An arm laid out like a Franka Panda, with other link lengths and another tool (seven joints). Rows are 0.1 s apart.
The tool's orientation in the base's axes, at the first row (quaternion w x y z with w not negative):
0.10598 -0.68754 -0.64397 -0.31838
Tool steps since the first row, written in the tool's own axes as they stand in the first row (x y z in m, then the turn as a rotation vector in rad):
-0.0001 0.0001 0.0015 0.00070 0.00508 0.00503
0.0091 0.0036 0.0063 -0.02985 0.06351 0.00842
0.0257 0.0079 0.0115 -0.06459 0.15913 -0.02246
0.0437 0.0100 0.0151 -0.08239 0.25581 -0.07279
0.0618 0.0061 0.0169 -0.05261 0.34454 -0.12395
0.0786 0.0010 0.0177 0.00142 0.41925 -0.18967
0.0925 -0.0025 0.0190 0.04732 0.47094 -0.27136
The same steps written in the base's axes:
0.0006 0.0007 -0.0012 0.00633 0.00262 -0.00215
0.0050 0.0104 0.0013 0.06402 -0.02915 -0.00688
0.0102 0.0262 0.0079 0.14696 -0.08889 0.02237
0.0127 0.0427 0.0160 0.22450 -0.14575 0.07670
0.0089 0.0590 0.0240 0.29269 -0.16297 0.15689
0.0038 0.0740 0.0317 0.34235 -0.16636 0.25859
0.0004 0.0866 0.0377 0.36552 -0.18188 0.36191

